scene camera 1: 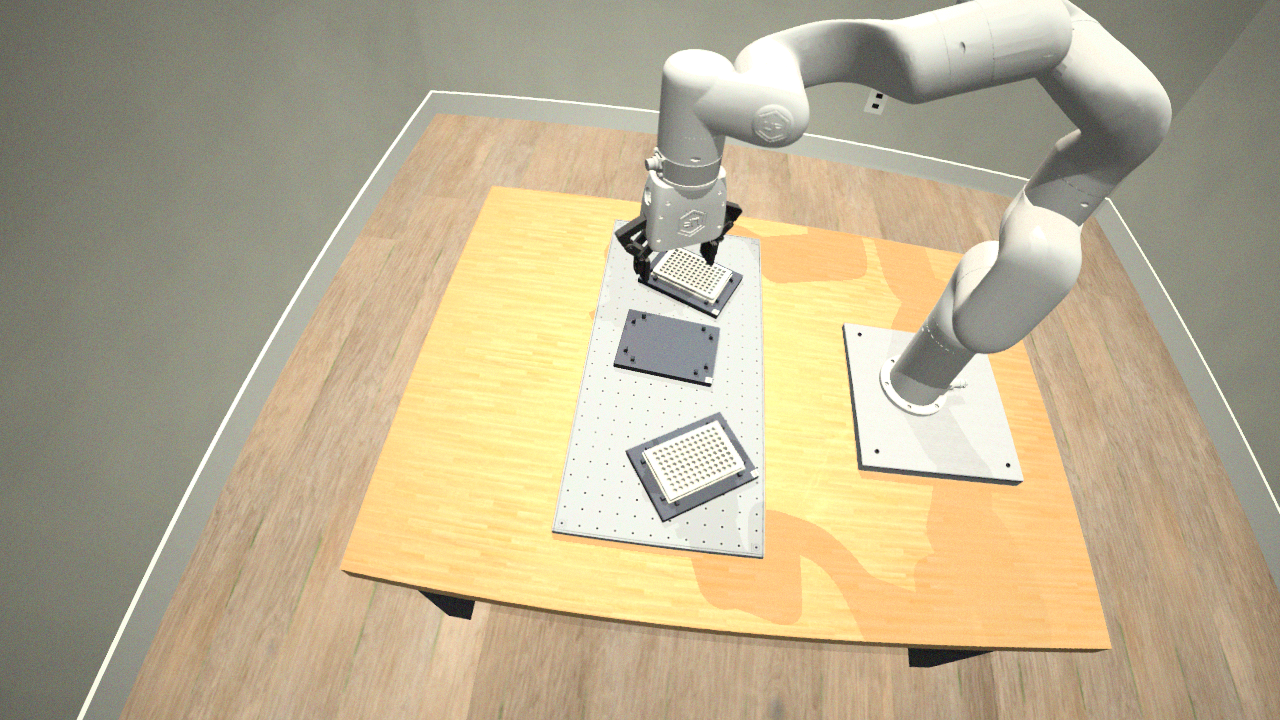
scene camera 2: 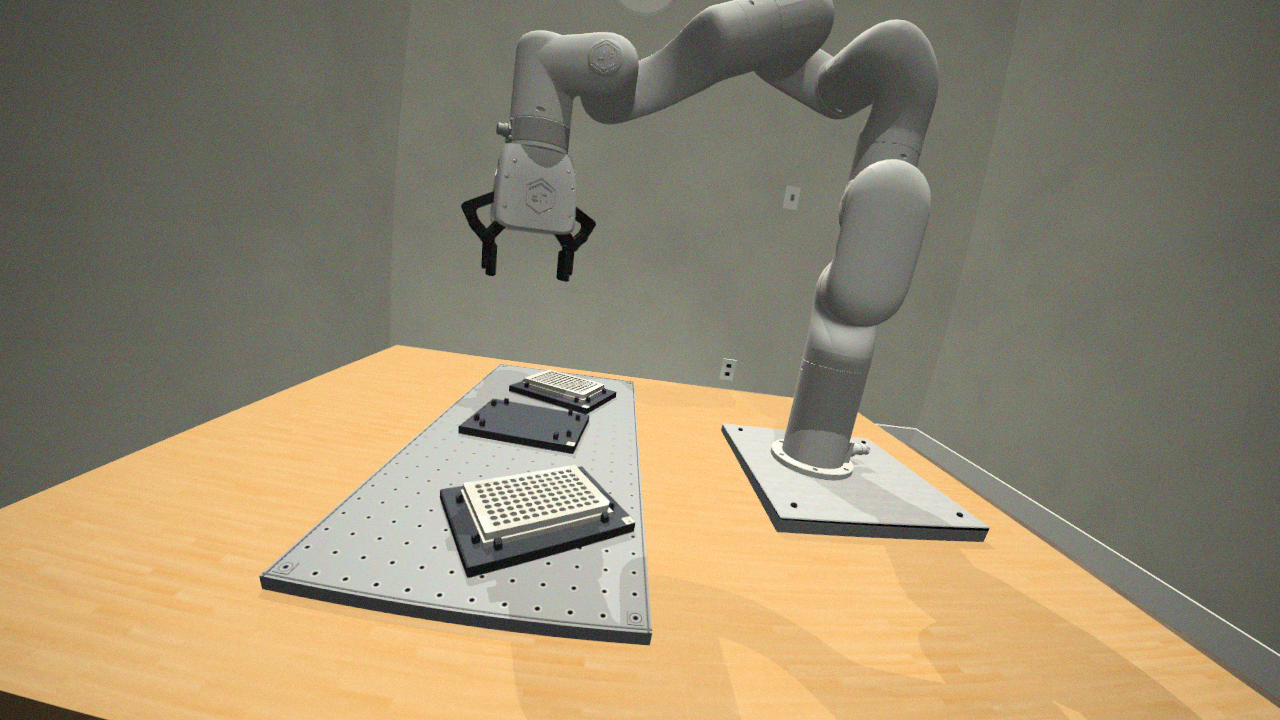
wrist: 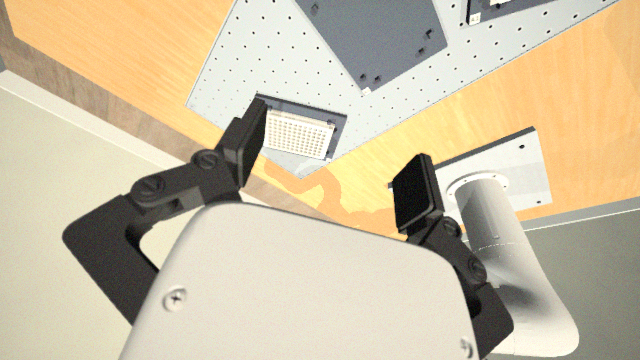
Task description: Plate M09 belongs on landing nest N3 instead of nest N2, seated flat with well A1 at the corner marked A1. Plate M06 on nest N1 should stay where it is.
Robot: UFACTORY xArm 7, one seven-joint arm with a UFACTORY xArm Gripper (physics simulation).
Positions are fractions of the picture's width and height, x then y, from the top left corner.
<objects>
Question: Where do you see a dark nest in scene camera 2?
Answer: At 0.39, 0.58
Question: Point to a dark nest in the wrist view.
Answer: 0.59, 0.14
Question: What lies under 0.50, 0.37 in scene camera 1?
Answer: My gripper.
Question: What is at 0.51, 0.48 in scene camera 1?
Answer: A dark nest.
</objects>
